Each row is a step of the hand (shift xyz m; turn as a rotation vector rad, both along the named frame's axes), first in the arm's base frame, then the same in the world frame.
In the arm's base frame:
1: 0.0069 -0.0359 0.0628 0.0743 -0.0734 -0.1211
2: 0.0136 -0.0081 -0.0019 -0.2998 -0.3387 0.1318
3: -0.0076 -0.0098 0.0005 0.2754 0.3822 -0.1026
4: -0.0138 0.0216 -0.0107 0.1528 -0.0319 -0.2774
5: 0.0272 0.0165 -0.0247 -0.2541 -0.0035 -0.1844
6: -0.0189 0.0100 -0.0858 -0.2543 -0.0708 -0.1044
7: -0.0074 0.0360 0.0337 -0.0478 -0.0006 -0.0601
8: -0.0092 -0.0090 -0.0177 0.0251 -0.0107 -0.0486
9: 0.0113 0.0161 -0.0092 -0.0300 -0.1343 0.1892
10: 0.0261 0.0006 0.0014 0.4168 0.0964 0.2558
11: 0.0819 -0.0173 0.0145 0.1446 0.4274 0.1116
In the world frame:
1: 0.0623 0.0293 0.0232 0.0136 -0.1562 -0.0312
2: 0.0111 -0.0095 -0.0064 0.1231 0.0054 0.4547
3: 0.0022 -0.0028 0.0119 -0.1456 0.0478 -0.4571
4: -0.0268 0.0067 -0.0029 -0.0612 -0.2805 -0.1375
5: -0.0100 -0.0183 -0.0345 -0.2417 -0.0814 0.1831
6: -0.0664 -0.0584 -0.0012 -0.1540 -0.0531 0.2325
7: -0.0062 0.0482 -0.0111 -0.0604 -0.0357 0.0313
8: -0.0098 -0.0165 0.0105 -0.0085 -0.0514 -0.0198
9: -0.0091 -0.0018 -0.0196 0.1765 0.0880 0.1258
10: 0.0144 -0.0056 -0.0211 0.3139 0.1445 -0.3592
11: 0.0628 -0.0196 -0.0537 -0.1178 0.2788 -0.3527

